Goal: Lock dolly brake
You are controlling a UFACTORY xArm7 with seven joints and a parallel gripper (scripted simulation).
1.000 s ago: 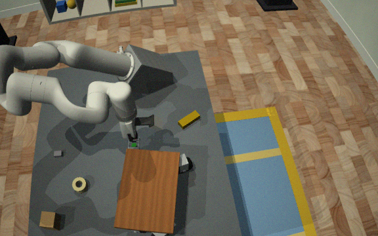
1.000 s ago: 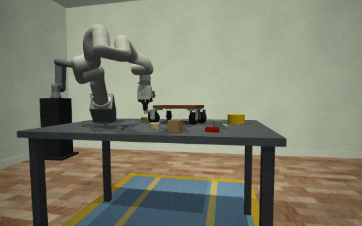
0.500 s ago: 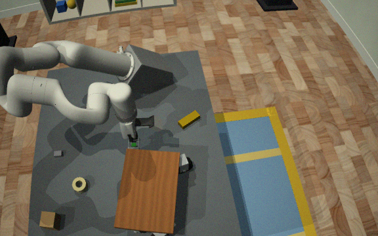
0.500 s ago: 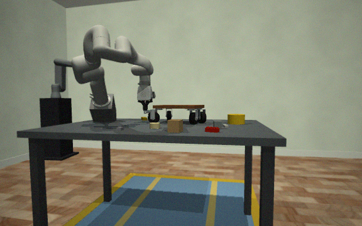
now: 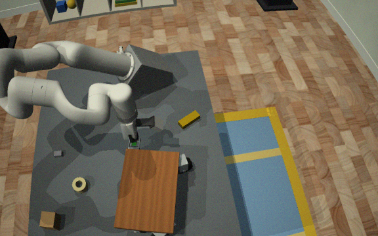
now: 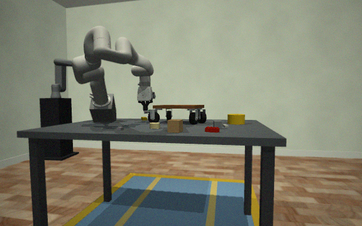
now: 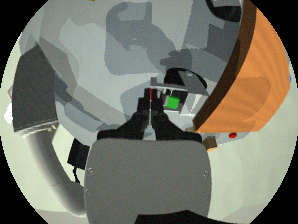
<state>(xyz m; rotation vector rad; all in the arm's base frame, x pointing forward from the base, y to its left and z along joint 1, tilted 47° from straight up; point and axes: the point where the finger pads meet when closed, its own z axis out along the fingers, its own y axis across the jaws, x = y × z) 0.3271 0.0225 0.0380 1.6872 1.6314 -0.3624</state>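
Now: the brake pedal 20 mm ahead of my hand and 20 mm below it. From my hand the other things lie so: small grey block (40 mm behind, 360 mm to the right, 90 mm below); then cardboard cube (270 mm ahead, 390 mm to the right, 70 mm below); then yellow bar (80 mm behind, 240 mm to the left, 90 mm below).
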